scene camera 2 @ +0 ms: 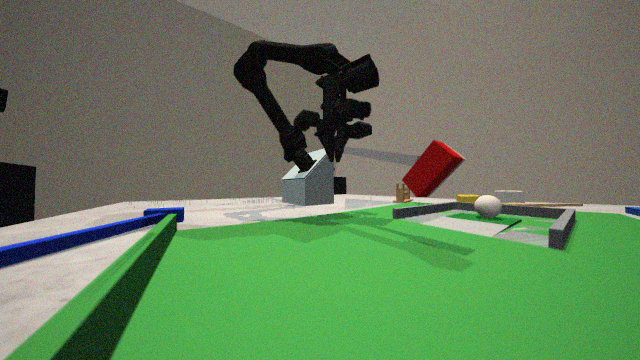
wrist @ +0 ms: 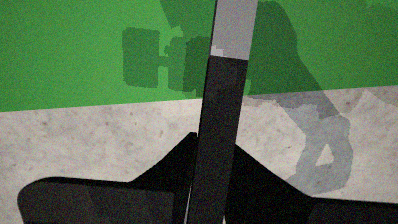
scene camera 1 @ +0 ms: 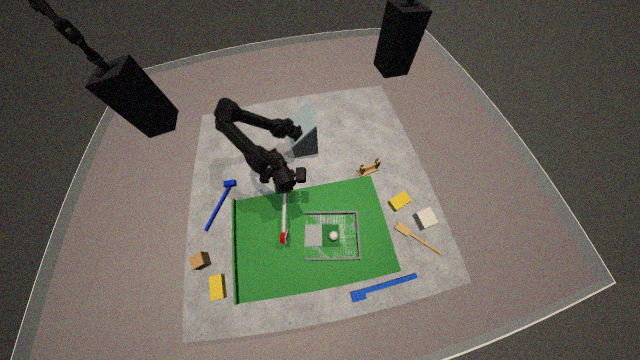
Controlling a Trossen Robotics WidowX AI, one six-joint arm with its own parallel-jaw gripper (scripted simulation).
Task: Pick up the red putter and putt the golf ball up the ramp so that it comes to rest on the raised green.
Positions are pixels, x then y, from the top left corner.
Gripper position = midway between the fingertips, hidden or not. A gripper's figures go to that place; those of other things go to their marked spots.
Labels:
My gripper (scene camera 2: 334,162): 40 cm from the lens. A red putter (scene camera 2: 428,172) is 22 cm from the lens.

